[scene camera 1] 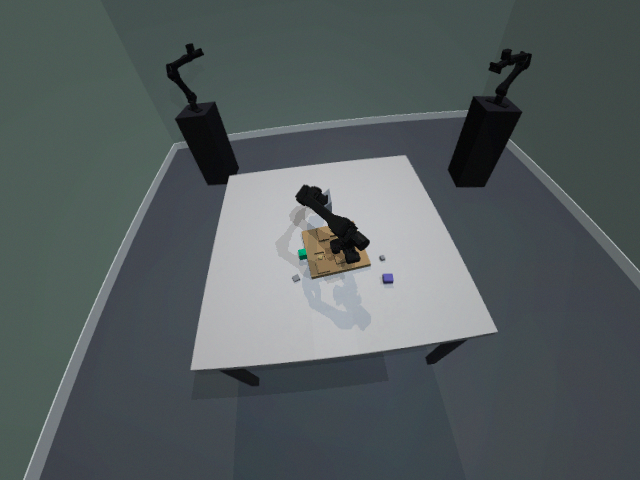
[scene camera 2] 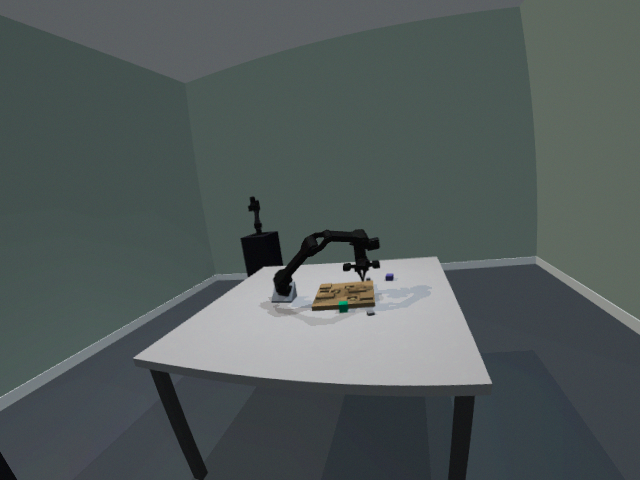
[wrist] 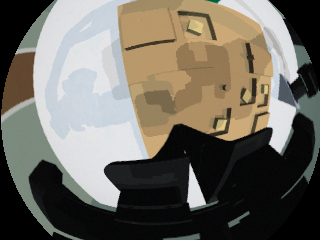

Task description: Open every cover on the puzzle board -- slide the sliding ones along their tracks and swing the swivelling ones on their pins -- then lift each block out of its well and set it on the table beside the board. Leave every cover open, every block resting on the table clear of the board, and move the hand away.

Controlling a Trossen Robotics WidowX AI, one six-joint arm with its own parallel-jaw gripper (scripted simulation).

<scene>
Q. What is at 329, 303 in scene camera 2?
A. A tan puzzle board.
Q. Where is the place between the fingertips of the gripper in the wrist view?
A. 177, 128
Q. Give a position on a tan puzzle board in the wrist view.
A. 221, 44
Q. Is the gripper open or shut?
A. Shut.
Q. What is the gripper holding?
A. Nothing.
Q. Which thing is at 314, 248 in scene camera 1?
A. A tan puzzle board.
</scene>
